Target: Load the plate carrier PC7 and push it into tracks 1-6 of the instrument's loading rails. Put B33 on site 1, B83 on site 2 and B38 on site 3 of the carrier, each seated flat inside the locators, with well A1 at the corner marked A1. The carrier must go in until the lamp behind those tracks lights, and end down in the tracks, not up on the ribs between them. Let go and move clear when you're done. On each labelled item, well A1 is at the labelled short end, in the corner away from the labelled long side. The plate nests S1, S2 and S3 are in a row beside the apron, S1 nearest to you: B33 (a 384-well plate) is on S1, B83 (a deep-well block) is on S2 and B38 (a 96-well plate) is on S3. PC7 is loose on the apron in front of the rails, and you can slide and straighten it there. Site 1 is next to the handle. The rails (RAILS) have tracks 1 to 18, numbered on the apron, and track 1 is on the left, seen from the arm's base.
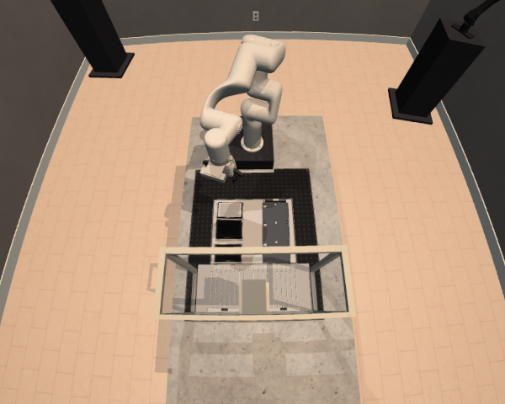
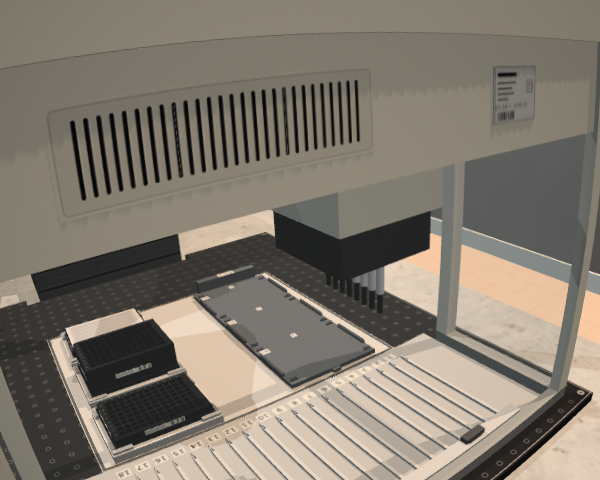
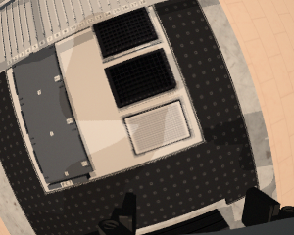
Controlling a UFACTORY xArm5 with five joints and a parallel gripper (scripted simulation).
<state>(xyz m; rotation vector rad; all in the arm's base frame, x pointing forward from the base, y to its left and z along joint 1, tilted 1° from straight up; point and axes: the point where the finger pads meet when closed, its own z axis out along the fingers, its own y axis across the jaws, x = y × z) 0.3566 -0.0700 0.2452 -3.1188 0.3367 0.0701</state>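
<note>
My gripper is now 310 mm above the plate, 260 mm short of it and 30 mm to the right of it. Also, from my hand: plate carrier (310 mm below, 250 mm to the left, 110 mm ahead).
</note>
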